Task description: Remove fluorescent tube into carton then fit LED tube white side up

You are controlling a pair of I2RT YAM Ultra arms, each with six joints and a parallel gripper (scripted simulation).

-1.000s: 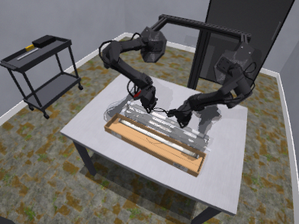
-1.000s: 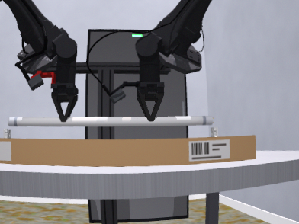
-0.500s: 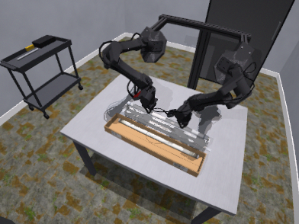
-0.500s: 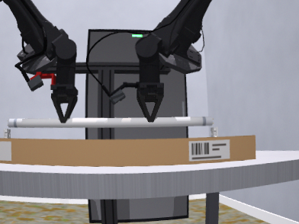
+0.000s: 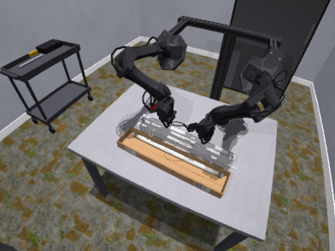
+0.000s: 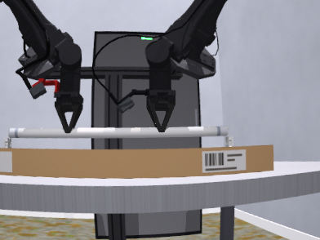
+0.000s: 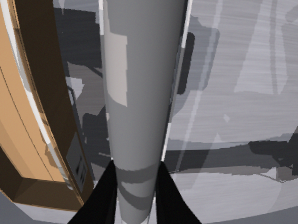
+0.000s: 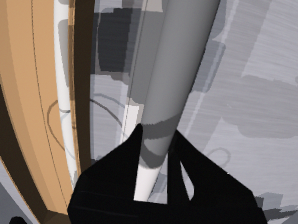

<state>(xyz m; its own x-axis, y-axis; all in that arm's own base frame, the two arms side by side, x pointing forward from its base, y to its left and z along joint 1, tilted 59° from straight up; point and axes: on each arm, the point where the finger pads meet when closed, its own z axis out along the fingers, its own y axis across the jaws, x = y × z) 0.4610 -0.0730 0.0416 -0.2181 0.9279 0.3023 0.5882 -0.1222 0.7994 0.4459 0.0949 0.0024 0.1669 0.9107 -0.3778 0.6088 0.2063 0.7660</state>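
Now: left hand 1 cm past the LED tube, 12 cm to the left of it and 1 cm above it. From my left hand the other things lie so: light fixture 1 cm behind, 12 cm to the right, 5 cm below; carton 15 cm ahead, 13 cm to the right, 8 cm below; old fluorescent tube 10 cm ahead, 13 cm to the right, 9 cm below.
The LED tube lies 10 mm ahead of my right hand, 120 mm to the left of it and 10 mm below it. Round my right hand: light fixture: 120 mm to the left, 50 mm below; then carton: 160 mm ahead, 110 mm to the left, 80 mm below; then old fluorescent tube: 110 mm ahead, 110 mm to the left, 90 mm below.
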